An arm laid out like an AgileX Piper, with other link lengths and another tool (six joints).
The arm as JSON. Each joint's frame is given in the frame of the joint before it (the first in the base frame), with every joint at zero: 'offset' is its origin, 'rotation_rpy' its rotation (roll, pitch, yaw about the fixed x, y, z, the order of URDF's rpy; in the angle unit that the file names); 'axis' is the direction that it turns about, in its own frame. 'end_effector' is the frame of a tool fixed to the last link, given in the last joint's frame.
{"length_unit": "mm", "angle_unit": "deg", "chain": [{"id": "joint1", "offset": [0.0, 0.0, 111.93], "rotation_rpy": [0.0, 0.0, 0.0], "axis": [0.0, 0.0, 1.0]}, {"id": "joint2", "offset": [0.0, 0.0, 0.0], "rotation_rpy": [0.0, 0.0, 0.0], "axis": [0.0, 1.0, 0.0]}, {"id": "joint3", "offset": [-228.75, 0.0, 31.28], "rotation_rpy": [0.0, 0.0, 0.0], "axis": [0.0, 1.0, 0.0]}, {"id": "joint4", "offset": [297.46, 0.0, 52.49], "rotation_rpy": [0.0, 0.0, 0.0], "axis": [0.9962, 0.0, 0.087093]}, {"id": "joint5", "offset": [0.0, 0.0, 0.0], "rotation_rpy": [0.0, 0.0, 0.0], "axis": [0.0, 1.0, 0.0]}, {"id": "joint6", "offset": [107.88, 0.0, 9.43], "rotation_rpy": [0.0, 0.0, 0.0], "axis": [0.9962, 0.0, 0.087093]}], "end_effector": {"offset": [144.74, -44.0, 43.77], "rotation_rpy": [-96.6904, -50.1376, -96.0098]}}
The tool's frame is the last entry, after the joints.
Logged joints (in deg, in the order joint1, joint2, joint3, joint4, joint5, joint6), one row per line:
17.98, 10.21, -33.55, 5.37, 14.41, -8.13
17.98, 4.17, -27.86, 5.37, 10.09, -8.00
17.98, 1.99, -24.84, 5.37, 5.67, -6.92
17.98, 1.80, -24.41, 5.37, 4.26, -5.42
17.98, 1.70, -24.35, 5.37, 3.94, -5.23
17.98, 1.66, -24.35, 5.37, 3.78, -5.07
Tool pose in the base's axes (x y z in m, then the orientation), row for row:
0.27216, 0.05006, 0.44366, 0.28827, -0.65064, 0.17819, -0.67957
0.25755, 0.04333, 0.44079, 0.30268, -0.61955, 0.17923, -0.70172
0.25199, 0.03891, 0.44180, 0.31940, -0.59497, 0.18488, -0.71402
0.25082, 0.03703, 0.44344, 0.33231, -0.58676, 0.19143, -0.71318
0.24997, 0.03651, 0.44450, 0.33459, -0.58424, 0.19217, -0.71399
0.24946, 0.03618, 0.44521, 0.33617, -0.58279, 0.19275, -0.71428
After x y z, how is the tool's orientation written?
As a quaternion, w x y z.
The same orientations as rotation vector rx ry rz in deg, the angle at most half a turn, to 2 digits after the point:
-99.54, 27.26, -103.96
-94.10, 27.22, -106.58
-89.62, 27.85, -107.56
-87.83, 28.66, -106.76
-87.36, 28.73, -106.76
-87.07, 28.80, -106.72

